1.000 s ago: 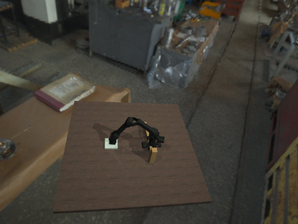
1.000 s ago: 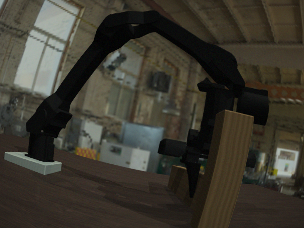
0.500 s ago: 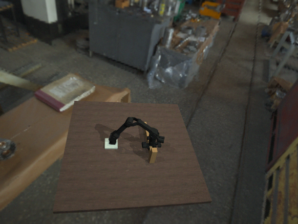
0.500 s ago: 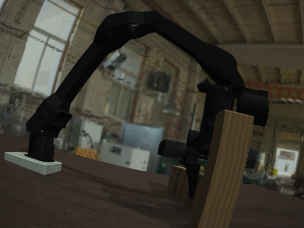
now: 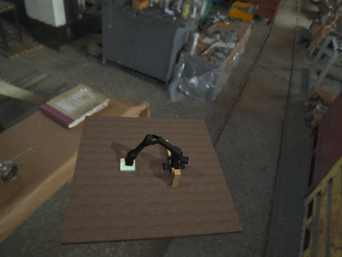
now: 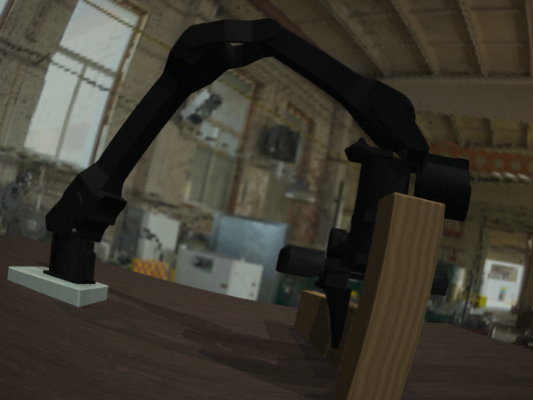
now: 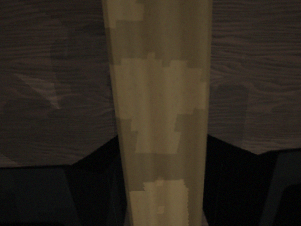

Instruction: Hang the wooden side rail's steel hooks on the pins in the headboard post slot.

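Right now the wooden headboard post is 110 mm to the right of my gripper tip, 50 mm above it and 20 mm ahead of it.
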